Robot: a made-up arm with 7 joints. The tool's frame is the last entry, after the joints. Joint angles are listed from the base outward. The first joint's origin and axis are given. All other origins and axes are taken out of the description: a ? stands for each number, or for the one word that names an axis. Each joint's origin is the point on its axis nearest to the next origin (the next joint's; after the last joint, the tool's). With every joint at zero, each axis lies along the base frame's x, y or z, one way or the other. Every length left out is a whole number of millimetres.
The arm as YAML. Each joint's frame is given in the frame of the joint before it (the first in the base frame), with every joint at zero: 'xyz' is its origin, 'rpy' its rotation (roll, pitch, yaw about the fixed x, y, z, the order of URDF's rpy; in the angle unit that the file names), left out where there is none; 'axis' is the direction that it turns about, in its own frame. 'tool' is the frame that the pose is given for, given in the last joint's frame.
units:
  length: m
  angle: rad
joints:
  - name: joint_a
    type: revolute
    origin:
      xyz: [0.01, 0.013, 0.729]
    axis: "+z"
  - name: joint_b
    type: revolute
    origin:
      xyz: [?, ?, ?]
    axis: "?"
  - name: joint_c
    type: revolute
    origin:
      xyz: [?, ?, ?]
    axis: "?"
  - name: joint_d
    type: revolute
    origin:
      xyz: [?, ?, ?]
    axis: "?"
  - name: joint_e
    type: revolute
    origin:
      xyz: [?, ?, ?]
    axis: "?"
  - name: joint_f
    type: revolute
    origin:
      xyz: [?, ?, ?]
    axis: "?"
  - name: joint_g
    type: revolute
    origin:
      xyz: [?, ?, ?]
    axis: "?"
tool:
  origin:
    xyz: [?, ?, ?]
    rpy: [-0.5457, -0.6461, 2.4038]
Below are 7 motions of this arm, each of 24 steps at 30 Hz.
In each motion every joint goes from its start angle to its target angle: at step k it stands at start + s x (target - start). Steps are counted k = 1, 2, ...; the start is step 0. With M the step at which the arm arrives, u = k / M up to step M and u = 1 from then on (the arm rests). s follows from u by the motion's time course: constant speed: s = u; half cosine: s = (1 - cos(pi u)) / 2; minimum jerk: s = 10 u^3 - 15 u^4 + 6 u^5.
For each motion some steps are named. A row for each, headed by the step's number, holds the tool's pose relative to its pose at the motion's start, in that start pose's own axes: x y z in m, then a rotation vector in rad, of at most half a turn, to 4 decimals.
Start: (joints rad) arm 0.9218 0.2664 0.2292 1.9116 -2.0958 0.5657 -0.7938
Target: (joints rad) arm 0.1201 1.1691 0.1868 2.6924 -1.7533 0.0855 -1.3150
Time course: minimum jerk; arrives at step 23
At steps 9, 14, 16, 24:
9: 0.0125 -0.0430 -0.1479 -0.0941 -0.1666 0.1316
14: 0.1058 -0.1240 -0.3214 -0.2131 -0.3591 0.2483
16: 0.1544 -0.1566 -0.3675 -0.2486 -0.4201 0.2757
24: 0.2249 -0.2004 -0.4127 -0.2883 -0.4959 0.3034

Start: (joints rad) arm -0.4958 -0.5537 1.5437 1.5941 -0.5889 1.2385 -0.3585
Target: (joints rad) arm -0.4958 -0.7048 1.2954 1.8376 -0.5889 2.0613 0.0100
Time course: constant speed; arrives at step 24
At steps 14, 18, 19, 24:
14: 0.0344 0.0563 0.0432 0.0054 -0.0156 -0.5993
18: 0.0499 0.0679 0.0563 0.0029 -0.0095 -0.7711
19: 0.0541 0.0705 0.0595 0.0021 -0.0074 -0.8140
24: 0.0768 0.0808 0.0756 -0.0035 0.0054 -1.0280

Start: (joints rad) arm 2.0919 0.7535 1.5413 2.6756 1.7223 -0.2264 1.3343
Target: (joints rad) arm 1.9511 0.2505 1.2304 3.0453 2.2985 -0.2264 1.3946
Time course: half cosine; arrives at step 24
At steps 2, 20, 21, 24:
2: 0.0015 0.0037 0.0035 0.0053 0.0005 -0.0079
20: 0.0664 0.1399 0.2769 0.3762 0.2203 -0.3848
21: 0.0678 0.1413 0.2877 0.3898 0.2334 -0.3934
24: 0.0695 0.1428 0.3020 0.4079 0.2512 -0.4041

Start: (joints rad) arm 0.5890 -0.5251 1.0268 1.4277 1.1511 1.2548 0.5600
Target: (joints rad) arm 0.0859 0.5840 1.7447 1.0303 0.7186 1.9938 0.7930
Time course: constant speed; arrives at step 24
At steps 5, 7, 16, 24:
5: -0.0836 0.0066 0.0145 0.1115 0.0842 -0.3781
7: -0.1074 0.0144 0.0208 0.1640 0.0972 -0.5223
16: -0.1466 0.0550 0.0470 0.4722 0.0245 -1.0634
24: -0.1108 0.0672 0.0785 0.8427 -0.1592 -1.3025

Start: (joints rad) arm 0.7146 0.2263 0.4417 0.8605 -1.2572 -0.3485 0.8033
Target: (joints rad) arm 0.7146 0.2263 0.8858 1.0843 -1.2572 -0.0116 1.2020
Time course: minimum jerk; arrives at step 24
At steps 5, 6, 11, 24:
5: -0.0020 -0.0089 -0.0076 -0.0064 0.0018 -0.0020
6: -0.0030 -0.0143 -0.0122 -0.0104 0.0031 -0.0031
11: -0.0070 -0.0613 -0.0494 -0.0498 0.0179 -0.0117
24: 0.0075 -0.1553 -0.1123 -0.1538 0.0579 -0.0291

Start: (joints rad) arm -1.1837 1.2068 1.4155 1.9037 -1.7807 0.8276 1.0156
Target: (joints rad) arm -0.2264 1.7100 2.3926 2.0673 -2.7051 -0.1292 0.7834
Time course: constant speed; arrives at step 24
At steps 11, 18, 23, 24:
11: 0.2034 -0.1488 -0.0544 -0.6449 -0.5746 0.4544
18: 0.2894 -0.1981 -0.0365 -1.0753 -0.7725 0.6168
23: 0.3280 -0.2095 -0.0264 -1.3559 -0.8298 0.6830
24: 0.3342 -0.2095 -0.0257 -1.4072 -0.8339 0.6924

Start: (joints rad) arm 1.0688 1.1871 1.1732 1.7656 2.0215 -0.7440 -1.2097
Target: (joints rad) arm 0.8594 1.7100 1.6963 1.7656 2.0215 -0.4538 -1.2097
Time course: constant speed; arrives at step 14
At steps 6, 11, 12, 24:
6: 0.0179 0.0088 -0.0161 -0.0583 -0.1876 -0.3312
11: 0.0357 -0.0135 -0.0230 -0.1744 -0.3449 -0.6097
12: 0.0385 -0.0212 -0.0234 -0.2048 -0.3762 -0.6646
24: 0.0426 -0.0397 -0.0231 -0.2728 -0.4387 -0.7729

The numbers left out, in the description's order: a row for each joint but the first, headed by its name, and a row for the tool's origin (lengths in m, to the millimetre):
joint_b: xyz -0.016 -0.025 0.0, axis +y
joint_c: xyz -0.023 0.0 0.203, axis +z
joint_d: xyz 0.06 0.001 0.0, axis -y
joint_e: xyz 0.076 0.0 -0.343, axis -z
joint_f: xyz -0.001 0.007 0.0, axis +y
joint_g: xyz 0.056 0.0 -0.073, axis -z
tool: xyz -0.025 -0.009 0.0

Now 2 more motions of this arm.
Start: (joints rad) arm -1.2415 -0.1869 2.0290 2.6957 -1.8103 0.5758 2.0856
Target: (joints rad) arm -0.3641 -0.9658 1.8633 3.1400 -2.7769 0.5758 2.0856
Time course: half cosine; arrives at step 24
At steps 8, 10, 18, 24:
8: 0.1082 -0.1065 -0.0181 -0.1979 -0.2115 0.1094
10: 0.1504 -0.1725 -0.0148 -0.3198 -0.2853 0.1680
18: 0.2203 -0.4847 0.0971 -0.9079 -0.3334 0.4251
24: 0.2050 -0.5762 0.1642 -1.0931 -0.2580 0.5029

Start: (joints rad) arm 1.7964 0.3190 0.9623 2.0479 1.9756 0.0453 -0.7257
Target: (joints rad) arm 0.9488 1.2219 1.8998 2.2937 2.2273 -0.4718 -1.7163
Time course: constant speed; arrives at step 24
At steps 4, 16, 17, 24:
4: -0.0468 -0.0282 0.0276 -0.0353 0.1157 0.0616
16: -0.1242 -0.1925 0.1236 -0.2278 0.4112 0.1712
17: -0.1255 -0.2106 0.1334 -0.2496 0.4283 0.1762
24: -0.1070 -0.3463 0.2170 -0.4244 0.4963 0.2087

